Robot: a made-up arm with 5 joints. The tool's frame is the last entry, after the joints. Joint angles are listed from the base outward. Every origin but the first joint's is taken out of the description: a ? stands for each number. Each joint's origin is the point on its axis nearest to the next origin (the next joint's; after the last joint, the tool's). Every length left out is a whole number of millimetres.
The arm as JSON. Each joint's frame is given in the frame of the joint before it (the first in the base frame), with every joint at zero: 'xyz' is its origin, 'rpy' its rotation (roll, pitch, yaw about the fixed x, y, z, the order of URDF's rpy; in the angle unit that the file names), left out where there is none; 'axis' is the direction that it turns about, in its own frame. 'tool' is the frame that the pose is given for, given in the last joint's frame.
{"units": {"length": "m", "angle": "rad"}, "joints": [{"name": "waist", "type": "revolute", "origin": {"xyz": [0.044, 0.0, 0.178], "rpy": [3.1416, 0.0, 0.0]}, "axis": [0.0, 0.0, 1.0]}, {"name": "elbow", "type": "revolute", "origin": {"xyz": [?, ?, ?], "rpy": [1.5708, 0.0, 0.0]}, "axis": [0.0, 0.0, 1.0]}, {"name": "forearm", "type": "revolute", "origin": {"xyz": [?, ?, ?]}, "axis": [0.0, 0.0, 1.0]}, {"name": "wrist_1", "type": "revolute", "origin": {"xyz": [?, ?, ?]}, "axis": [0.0, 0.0, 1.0]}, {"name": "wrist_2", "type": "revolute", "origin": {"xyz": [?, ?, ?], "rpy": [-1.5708, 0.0, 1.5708]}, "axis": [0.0, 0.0, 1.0]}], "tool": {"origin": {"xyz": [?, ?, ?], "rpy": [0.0, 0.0, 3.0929]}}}
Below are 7 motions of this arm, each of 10 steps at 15 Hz.
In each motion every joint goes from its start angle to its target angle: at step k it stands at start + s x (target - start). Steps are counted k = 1, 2, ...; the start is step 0. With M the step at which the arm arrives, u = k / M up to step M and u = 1 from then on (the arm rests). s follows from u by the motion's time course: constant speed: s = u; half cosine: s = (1 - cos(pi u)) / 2; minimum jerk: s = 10 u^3 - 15 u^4 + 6 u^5.
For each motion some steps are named. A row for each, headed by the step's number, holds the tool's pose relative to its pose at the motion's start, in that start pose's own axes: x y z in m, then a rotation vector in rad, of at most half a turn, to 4 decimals.
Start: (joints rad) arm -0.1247 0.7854 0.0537 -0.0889 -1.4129
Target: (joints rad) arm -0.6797 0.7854 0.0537 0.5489 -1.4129
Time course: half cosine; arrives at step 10
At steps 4, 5, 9, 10:
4: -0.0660 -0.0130 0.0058 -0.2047 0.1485 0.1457
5: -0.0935 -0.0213 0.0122 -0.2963 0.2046 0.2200
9: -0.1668 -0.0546 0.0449 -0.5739 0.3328 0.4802
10: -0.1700 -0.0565 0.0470 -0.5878 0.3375 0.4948

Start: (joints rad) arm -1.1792 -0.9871 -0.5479 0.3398 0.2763
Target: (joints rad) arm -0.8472 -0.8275 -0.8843 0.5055 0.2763
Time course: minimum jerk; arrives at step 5
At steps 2, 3, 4, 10:
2: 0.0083 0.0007 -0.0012 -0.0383 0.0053 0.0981
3: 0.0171 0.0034 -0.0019 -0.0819 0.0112 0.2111
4: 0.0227 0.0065 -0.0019 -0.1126 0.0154 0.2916
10: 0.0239 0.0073 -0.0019 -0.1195 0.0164 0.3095

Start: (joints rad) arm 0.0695 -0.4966 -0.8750 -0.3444 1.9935
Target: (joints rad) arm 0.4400 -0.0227 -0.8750 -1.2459 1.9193
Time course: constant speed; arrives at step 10
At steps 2, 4, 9, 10:
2: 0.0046 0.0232 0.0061 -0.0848 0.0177 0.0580
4: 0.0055 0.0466 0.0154 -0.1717 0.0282 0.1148
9: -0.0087 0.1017 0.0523 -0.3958 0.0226 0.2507
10: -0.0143 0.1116 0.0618 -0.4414 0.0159 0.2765

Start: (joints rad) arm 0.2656 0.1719 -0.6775 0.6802 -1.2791
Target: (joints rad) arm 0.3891 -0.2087 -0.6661 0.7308 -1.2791
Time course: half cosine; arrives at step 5
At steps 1, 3, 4, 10:
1: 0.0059 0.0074 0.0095 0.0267 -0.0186 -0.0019
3: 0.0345 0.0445 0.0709 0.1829 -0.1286 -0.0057
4: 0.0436 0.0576 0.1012 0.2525 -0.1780 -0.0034
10: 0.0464 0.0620 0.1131 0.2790 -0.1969 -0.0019

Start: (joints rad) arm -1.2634 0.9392 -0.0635 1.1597 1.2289
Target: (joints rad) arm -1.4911 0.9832 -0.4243 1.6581 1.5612
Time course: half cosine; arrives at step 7
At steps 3, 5, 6, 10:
3: 0.0240 0.0063 0.0221 0.0533 0.0629 0.2068
5: 0.0498 0.0193 0.0462 0.1190 0.1298 0.4279
6: 0.0580 0.0249 0.0540 0.1424 0.1514 0.4993
10: 0.0609 0.0271 0.0567 0.1510 0.1590 0.5247

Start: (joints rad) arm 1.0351 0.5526 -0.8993 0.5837 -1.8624
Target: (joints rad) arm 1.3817 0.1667 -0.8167 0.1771 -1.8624
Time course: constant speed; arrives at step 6
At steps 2, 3, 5, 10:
2: 0.0273 0.0528 0.0323 0.2612 -0.0295 -0.0137
3: 0.0394 0.0767 0.0526 0.3918 -0.0458 -0.0104
5: 0.0591 0.1181 0.1001 0.6514 -0.0797 0.0172
10: 0.0661 0.1353 0.1266 0.7797 -0.0968 0.0417

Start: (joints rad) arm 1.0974 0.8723 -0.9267 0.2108 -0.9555
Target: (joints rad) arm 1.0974 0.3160 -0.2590 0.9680 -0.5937
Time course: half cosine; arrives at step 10
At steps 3, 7, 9, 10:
3: -0.0034 -0.0053 0.0093 -0.1474 0.1017 0.0744
7: -0.0146 -0.0230 0.0552 -0.5246 0.4511 0.2757
9: -0.0182 -0.0286 0.0744 -0.6271 0.5761 0.3315
10: -0.0187 -0.0294 0.0772 -0.6403 0.5935 0.3387

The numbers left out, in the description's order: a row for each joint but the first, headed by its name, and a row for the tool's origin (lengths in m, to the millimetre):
elbow: 0.043 0.004 0.0
forearm: 0.031 -0.125 0.0
wrist_1: 0.202 -0.008 0.0
wrist_2: 0.075 0.0 0.0
tool: 0.0 0.0 0.0

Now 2 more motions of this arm.
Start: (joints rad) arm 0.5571 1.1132 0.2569 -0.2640 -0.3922
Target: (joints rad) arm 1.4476 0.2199 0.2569 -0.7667 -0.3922
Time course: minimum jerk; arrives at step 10
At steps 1, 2, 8, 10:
1: 0.0032 -0.0006 0.0006 0.0020 -0.0123 -0.0068
2: 0.0215 -0.0049 0.0049 0.0119 -0.0838 -0.0451
8: 0.2106 -0.1938 0.2465 -0.2068 -1.4605 -0.3900
10: 0.2094 -0.2052 0.2701 -0.2458 -1.5494 -0.3820

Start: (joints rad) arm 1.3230 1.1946 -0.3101 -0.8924 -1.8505
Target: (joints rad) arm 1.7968 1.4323 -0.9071 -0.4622 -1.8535
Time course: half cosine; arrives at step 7
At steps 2, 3, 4, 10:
2: 0.0321 0.0137 -0.0087 0.0162 -0.0887 -0.0005
3: 0.0674 0.0294 -0.0133 0.0335 -0.1832 -0.0022
4: 0.1073 0.0480 -0.0126 0.0529 -0.2880 -0.0058
10: 0.1762 0.0823 0.0036 0.0876 -0.4707 -0.0160

